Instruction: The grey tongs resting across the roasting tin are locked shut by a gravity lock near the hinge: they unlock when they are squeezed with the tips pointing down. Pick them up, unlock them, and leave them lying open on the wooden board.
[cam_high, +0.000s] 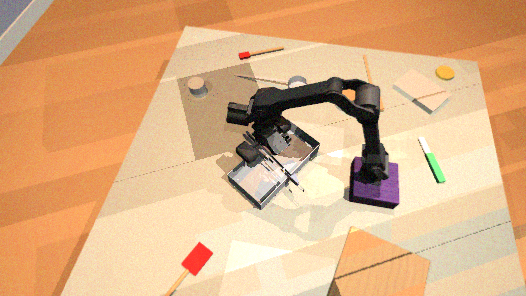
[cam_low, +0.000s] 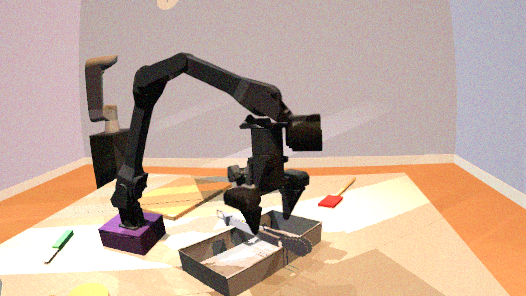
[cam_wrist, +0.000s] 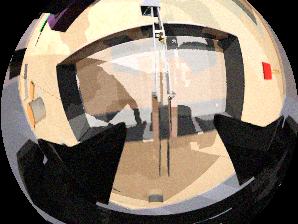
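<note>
Right now the roasting tin is 40 mm behind my gripper tip and 60 mm below it. Round my gripper tip: white cylinder 360 mm ahead, 240 mm to the right, 70 mm below; red spatula 110 mm ahead, 440 mm to the left, 80 mm below; wooden board 420 mm behind, 320 mm to the left, 80 mm below.
</note>
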